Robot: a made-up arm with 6 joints.
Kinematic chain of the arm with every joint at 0, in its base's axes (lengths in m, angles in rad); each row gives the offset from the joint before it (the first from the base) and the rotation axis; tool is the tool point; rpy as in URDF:
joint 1: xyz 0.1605 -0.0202 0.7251 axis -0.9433 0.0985 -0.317
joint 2: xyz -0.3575 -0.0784 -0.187 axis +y
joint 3: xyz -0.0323 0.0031 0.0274 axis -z
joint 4: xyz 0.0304 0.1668 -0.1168 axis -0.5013 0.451 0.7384
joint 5: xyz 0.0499 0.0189 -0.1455 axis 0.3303 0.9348 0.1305
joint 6: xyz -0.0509 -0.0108 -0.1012 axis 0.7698 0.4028 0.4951
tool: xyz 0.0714 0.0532 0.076 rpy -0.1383 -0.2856 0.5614
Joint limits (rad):
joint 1: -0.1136..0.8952
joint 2: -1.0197..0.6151
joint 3: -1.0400..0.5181
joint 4: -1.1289..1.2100
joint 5: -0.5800..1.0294
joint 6: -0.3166..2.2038
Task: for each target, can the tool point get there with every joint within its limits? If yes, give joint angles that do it. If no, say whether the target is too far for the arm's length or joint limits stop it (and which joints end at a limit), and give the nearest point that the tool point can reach.
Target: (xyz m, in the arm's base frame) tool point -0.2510 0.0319 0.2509
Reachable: yes | joints 0.1450 0.3959 0.1767 0.3941 0.2775 1.0378
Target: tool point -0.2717 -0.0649 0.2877
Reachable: yes | joints 0.7945 0.2625 -0.4040 -0.2729 -0.0145 0.4252
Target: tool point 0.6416 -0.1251 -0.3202
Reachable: no: too far | nearest point 0.0385 -0.0250 0.2964 | short by 0.868 m
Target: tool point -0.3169 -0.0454 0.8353
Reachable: no: joint limits stop it (at a limit: joint 1, joint 2, joint 3, joint 4, joint 5, joint 6) | nearest point -0.5079 -0.0951 0.5447 | short by 0.351 m
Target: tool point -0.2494 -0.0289 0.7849
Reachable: no: joint limits stop it (at a limit: joint 1, joint 2, joint 3, joint 4, joint 5) | nearest point 0.0286 -0.0966 0.6969 | short by 0.299 m
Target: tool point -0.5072 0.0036 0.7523
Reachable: no: joint limits stop it (at a limit: joint 1, joint 2, joint 3, joint 4, joint 5, joint 6) | nearest point -0.5079 -0.0951 0.5447 | short by 0.230 m
